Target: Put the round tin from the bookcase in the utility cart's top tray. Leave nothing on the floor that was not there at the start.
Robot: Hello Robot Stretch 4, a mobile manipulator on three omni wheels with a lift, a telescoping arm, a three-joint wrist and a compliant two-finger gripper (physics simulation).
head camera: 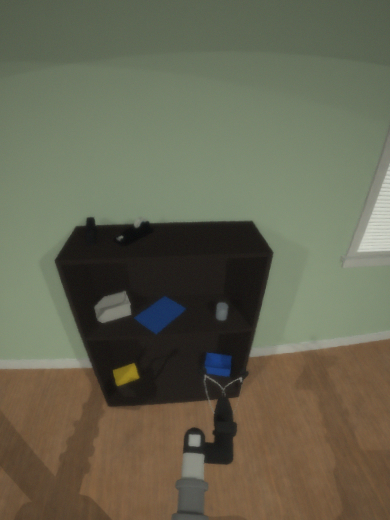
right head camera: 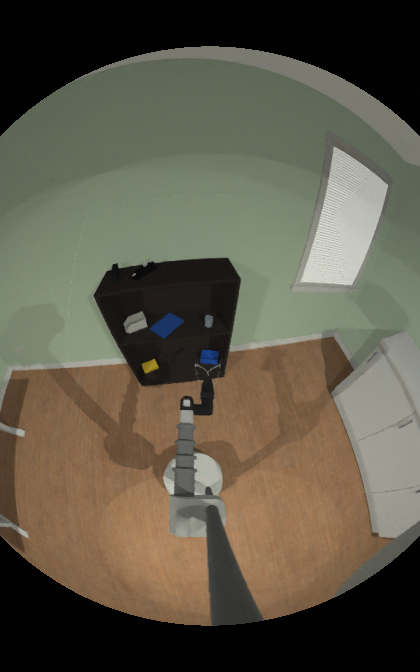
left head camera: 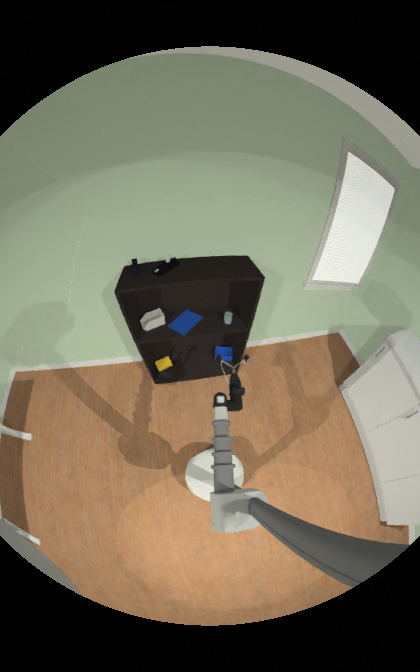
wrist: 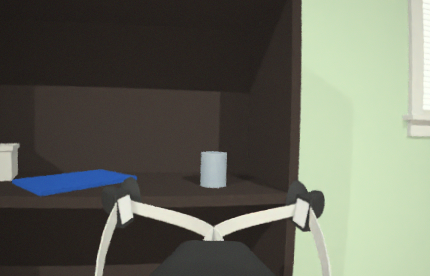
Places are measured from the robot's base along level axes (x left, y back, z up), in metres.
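Where they show: gripper, fingertip midpoint: (head camera: 223, 366) (wrist: 213, 195).
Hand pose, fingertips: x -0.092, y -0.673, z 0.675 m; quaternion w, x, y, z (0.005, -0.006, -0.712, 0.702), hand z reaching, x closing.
Each offset is from my fingertips to the top centre of the thing. "pt": to the spot under its first point.
The round tin @(dx -0.006, dy -0.321, dz +0.012 m) (head camera: 222, 311) (left head camera: 228, 318) (right head camera: 208, 321) (wrist: 213, 169), a light blue-grey cylinder, stands upright on the middle shelf of the dark bookcase (head camera: 210, 240) (left head camera: 215, 270) (right head camera: 200, 270) (wrist: 296, 100), near its right side panel. My gripper (head camera: 224, 374) (left head camera: 232, 358) (right head camera: 207, 366) (wrist: 213, 195) is open and empty, its fingertips spread wide. In the wrist view the tin shows beyond the fingers, between them sideways and a little higher than the tips. The fingers do not touch it. The utility cart does not show in these views.
A blue flat item @(dx +0.289, dy -0.315, dz -0.050 m) (head camera: 160, 314) (wrist: 75, 181) and a white box @(pt dx +0.531, dy -0.329, dz -0.049 m) (head camera: 113, 307) (wrist: 7, 162) are left of the tin. A blue bin @(dx -0.028, dy -0.396, dz -0.527 m) (head camera: 218, 364) and a yellow item @(dx +0.534, dy -0.288, dz -0.557 m) (head camera: 126, 374) are on the bottom shelf. White cabinets (left head camera: 390, 425) (right head camera: 385, 440) stand at the right.
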